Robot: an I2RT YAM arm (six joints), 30 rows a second.
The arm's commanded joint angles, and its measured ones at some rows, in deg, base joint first. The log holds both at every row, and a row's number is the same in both.
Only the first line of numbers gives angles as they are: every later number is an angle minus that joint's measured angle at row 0.
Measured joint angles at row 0:
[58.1, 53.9, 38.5, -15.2, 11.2, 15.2]
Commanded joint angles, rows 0 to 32:
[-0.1, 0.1, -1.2, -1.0, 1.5, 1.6]
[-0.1, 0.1, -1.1, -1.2, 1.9, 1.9]
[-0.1, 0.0, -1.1, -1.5, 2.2, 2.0]
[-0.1, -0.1, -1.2, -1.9, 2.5, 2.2]
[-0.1, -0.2, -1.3, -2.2, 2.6, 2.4]
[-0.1, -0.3, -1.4, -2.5, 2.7, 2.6]
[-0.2, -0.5, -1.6, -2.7, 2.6, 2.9]
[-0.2, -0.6, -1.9, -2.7, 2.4, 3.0]
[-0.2, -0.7, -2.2, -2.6, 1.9, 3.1]
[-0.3, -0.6, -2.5, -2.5, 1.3, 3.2]
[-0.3, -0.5, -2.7, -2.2, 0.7, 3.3]
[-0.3, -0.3, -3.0, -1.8, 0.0, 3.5]
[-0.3, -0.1, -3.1, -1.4, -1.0, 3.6]
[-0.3, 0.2, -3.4, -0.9, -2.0, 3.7]
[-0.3, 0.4, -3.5, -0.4, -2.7, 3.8]
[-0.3, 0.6, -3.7, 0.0, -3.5, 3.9]
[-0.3, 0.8, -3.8, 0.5, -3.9, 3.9]
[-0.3, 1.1, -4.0, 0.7, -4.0, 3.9]
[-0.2, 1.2, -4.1, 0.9, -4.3, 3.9]
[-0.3, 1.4, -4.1, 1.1, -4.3, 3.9]
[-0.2, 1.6, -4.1, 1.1, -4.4, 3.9]
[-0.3, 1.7, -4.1, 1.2, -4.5, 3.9]
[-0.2, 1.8, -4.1, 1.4, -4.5, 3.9]
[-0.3, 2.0, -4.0, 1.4, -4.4, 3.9]
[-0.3, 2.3, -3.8, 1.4, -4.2, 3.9]
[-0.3, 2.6, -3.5, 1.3, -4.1, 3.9]
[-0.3, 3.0, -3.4, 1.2, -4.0, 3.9]
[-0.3, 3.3, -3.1, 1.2, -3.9, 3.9]
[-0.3, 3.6, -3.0, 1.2, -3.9, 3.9]
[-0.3, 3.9, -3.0, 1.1, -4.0, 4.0]
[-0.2, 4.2, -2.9, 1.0, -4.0, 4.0]
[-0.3, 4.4, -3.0, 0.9, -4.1, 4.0]
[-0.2, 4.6, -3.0, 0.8, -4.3, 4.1]
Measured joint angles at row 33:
[0.0, 2.6, -1.9, 5.6, -4.3, 3.0]
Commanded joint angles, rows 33 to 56:
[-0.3, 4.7, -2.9, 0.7, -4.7, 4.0]
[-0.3, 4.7, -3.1, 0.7, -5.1, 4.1]
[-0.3, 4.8, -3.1, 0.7, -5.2, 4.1]
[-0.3, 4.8, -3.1, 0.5, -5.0, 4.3]
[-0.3, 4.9, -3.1, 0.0, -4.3, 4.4]
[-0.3, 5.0, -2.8, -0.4, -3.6, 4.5]
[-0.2, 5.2, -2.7, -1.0, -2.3, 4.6]
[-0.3, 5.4, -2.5, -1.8, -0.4, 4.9]
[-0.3, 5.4, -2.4, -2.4, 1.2, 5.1]
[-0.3, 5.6, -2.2, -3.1, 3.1, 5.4]
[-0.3, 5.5, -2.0, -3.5, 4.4, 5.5]
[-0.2, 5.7, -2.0, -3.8, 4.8, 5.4]
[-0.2, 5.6, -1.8, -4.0, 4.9, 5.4]
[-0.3, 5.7, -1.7, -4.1, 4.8, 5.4]
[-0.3, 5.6, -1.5, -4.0, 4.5, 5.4]
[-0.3, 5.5, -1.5, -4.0, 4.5, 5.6]
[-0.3, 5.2, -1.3, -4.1, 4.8, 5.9]
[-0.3, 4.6, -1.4, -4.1, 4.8, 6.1]
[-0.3, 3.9, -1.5, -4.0, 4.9, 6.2]
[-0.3, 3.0, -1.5, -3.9, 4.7, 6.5]
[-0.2, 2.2, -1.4, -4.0, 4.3, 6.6]
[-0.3, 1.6, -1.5, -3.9, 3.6, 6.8]
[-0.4, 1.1, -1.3, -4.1, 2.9, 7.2]
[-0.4, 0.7, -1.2, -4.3, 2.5, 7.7]
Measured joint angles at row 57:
[-0.3, 2.3, -1.7, -0.8, 2.8, 5.6]
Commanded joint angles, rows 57 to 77:
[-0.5, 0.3, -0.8, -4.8, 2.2, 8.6]
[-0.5, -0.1, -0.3, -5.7, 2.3, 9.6]
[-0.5, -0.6, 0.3, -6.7, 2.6, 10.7]
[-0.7, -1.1, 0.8, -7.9, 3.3, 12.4]
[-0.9, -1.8, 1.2, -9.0, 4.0, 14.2]
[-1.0, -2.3, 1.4, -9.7, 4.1, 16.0]
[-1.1, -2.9, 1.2, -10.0, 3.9, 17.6]
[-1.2, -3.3, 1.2, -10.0, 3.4, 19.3]
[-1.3, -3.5, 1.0, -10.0, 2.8, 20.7]
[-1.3, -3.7, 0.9, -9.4, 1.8, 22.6]
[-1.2, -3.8, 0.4, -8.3, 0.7, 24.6]
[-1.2, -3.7, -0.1, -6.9, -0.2, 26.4]
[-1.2, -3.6, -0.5, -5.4, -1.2, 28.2]
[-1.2, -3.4, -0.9, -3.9, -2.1, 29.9]
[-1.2, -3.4, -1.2, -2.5, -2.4, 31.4]
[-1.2, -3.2, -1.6, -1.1, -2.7, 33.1]
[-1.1, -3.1, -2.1, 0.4, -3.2, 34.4]
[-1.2, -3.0, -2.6, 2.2, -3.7, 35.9]
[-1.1, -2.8, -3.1, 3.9, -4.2, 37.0]
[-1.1, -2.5, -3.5, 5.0, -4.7, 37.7]
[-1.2, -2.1, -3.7, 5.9, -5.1, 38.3]
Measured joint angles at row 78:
[-1.1, -2.8, -2.0, 0.6, -3.0, 31.5]
